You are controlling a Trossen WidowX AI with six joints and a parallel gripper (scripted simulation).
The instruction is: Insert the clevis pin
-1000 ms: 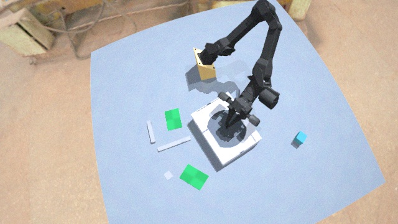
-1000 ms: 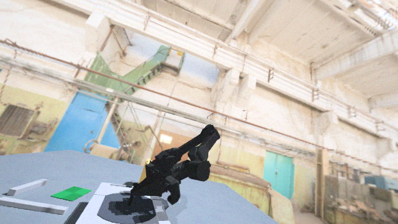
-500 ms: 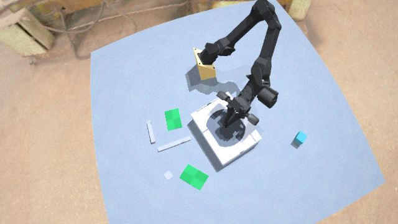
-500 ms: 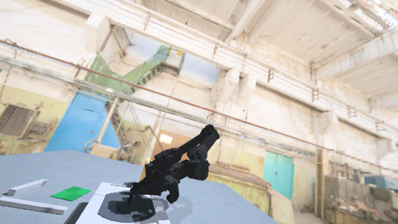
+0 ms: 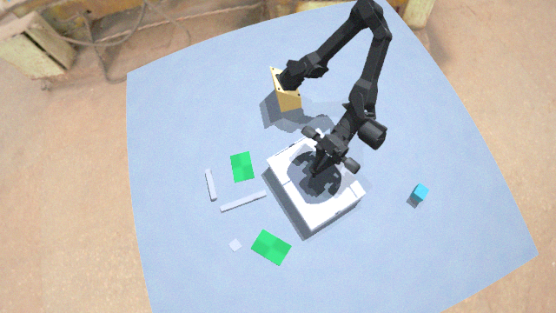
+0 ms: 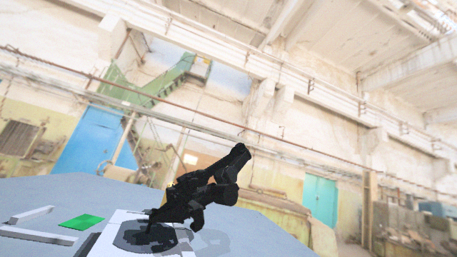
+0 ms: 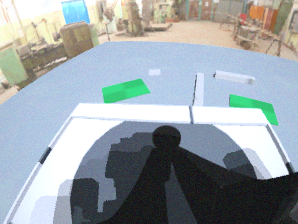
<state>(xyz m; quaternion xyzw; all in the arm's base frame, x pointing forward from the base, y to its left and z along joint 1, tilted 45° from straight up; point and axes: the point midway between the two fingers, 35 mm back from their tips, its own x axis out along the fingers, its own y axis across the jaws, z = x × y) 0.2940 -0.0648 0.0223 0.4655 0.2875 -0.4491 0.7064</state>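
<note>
Now: gripper tip 1 cm to the right of the white steel tray and 4 cm above it. Also, from my gripper tip: cyan cube 19 cm ahead, 29 cm to the left, 7 cm below; then steel clevis pin right at my gripper tip; then grey aluminium disc 3 cm below.
</note>
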